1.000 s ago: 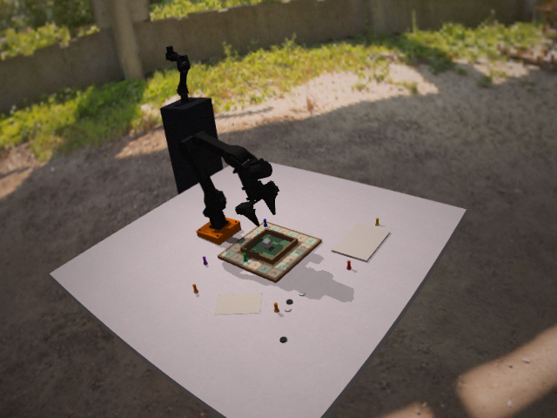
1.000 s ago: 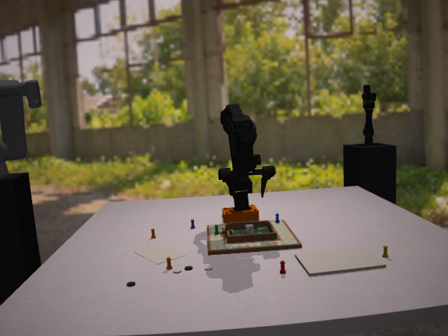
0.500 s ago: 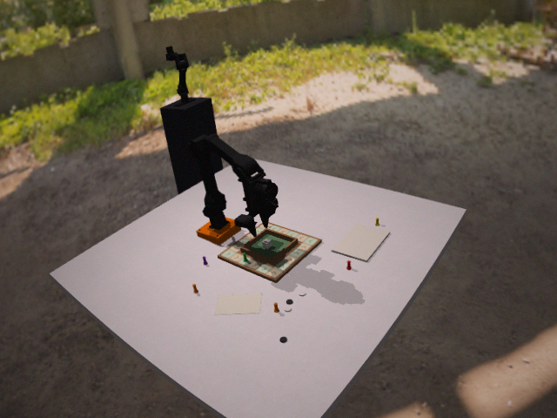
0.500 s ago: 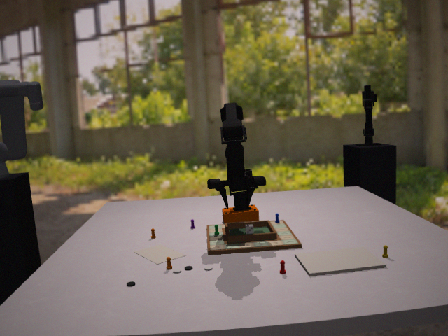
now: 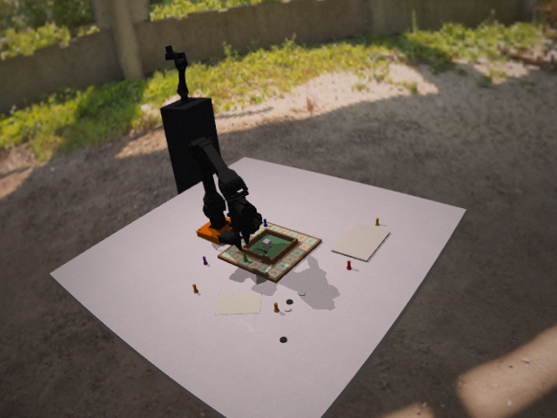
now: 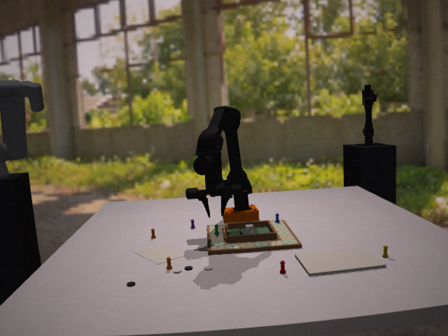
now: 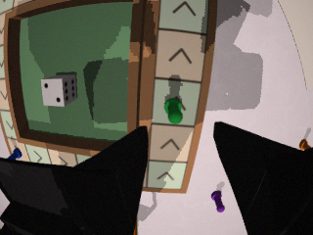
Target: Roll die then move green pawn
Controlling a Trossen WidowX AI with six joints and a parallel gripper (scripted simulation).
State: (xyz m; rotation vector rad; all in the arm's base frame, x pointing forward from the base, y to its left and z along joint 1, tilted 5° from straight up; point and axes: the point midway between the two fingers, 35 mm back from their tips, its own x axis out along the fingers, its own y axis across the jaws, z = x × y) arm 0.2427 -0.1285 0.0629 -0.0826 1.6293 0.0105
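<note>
My gripper tip is 5 cm above the green pawn. The rest, counted from my gripper tip: blue pawn (7 cm behind, 23 cm to the left, 5 cm below); purple pawn (14 cm behind, 7 cm to the right, 6 cm below); white die (2 cm ahead, 11 cm to the left, 5 cm below).
</note>
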